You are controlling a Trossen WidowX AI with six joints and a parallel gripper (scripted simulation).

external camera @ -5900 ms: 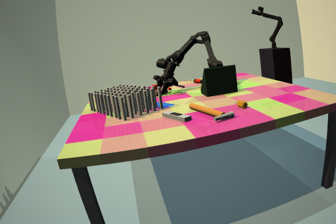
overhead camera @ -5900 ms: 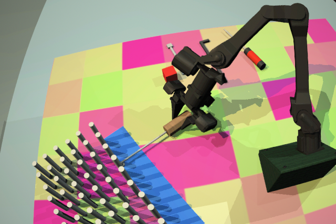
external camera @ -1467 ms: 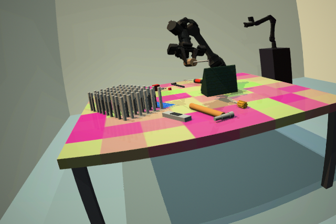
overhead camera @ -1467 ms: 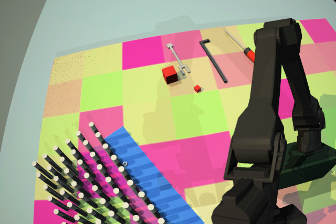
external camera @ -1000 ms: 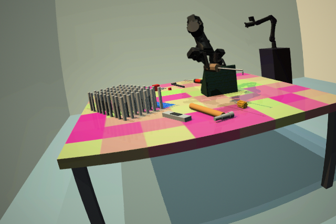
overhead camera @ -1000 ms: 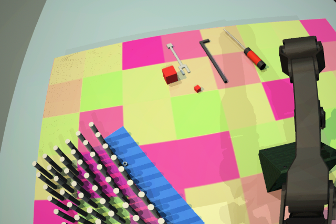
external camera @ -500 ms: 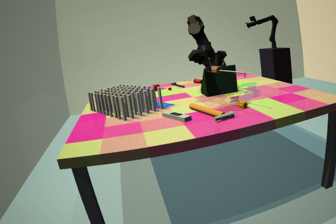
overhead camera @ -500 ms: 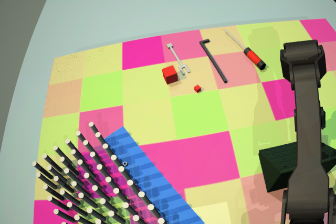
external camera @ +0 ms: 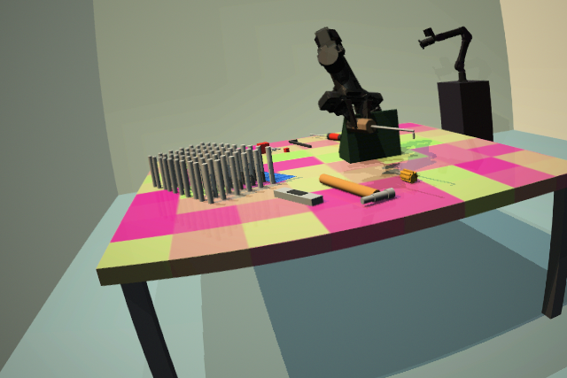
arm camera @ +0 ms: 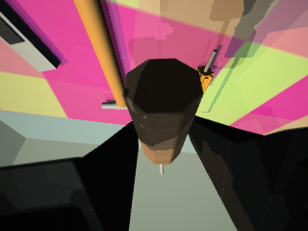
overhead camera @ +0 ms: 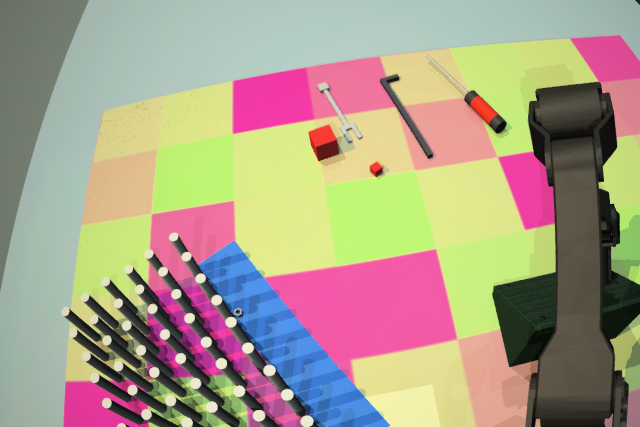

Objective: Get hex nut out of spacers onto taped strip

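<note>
Right now the wooden-handled awl is 2 cm behind my gripper tip and 10 cm to the left of it. Round my gripper tip: blue taped strip (26 cm ahead, 40 cm to the right, 15 cm below); orange part (9 cm behind, 7 cm to the left, 14 cm below); grey flat box (20 cm ahead, 2 cm to the left, 14 cm below).
</note>
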